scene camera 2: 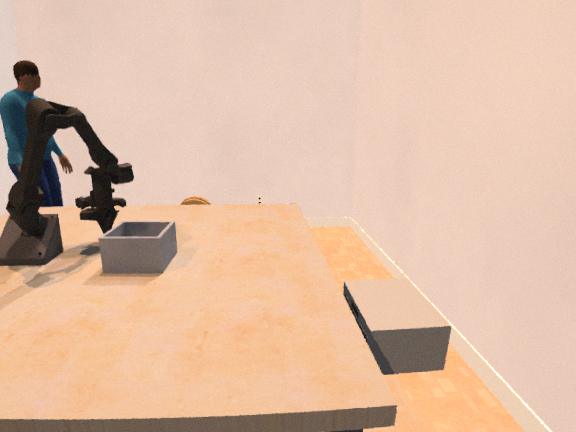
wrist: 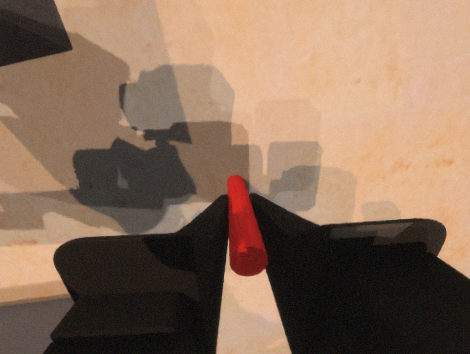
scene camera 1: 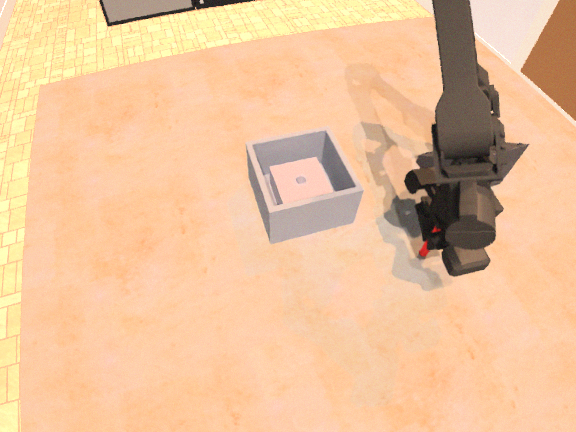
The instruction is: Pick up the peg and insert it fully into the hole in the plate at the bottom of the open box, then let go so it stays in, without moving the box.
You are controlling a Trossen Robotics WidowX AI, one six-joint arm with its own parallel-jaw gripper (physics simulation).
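Note:
The red peg is roughly upright between the dark fingers of my gripper. The gripper is shut on it. One finger is against each side of the peg in the wrist view. Whether the peg's lower end touches the table is not clear. The open grey box stands a little away from the gripper, to its left in scene camera 1. Inside the box lies the pale pink plate with a round hole. The plate is hidden in scene camera 2.
The box walls rise around the plate. The arm's base stands on the table. A grey block-like unit stands beyond the table's right edge, and a person in blue stands behind the arm.

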